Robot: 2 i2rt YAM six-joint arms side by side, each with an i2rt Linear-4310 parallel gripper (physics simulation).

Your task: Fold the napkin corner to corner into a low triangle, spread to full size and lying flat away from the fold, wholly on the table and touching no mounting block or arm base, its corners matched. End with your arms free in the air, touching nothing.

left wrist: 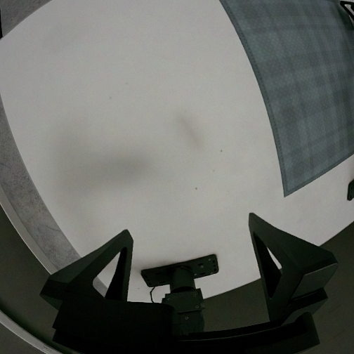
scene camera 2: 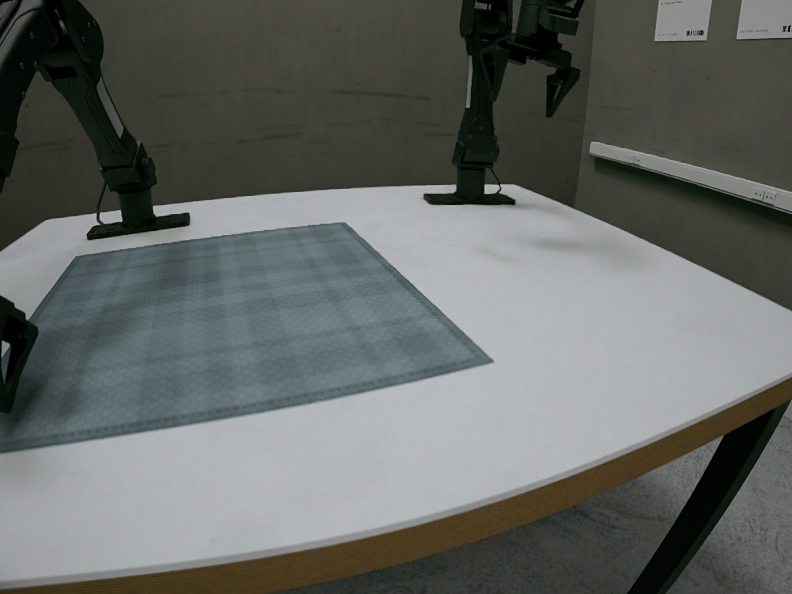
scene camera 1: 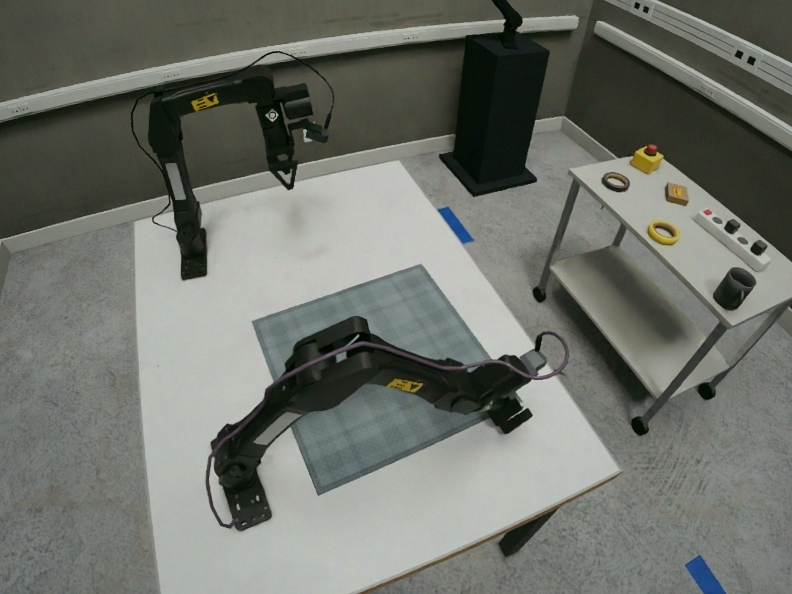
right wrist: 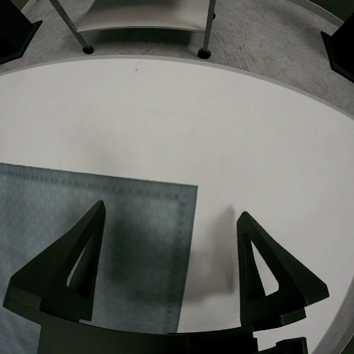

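Note:
The blue-grey checked napkin (scene camera 1: 396,306) (scene camera 2: 255,306) (left wrist: 310,100) (right wrist: 30,225) lies flat and unfolded on the table, a single spread square. My left gripper (scene camera 1: 289,185) (scene camera 2: 551,113) (left wrist: 187,228) is open and empty, high in the air, well away from the napkin. My right gripper (scene camera 1: 509,418) (scene camera 2: 6,406) (right wrist: 174,212) is open above one napkin corner. In the right wrist view that corner shows just ahead of the gap between the fingertips, with one finger over the cloth and one over bare table. The right arm hides part of the napkin in scene camera 1.
The left arm's base (scene camera 1: 193,265) (scene camera 2: 470,198) (left wrist: 180,270) and the right arm's base (scene camera 1: 248,508) (scene camera 2: 138,225) stand on the white table (scene camera 1: 191,383), apart from the napkin. A cart (scene camera 1: 639,211) with tape rolls and a mug and a black pedestal (scene camera 1: 498,108) stand off the table.

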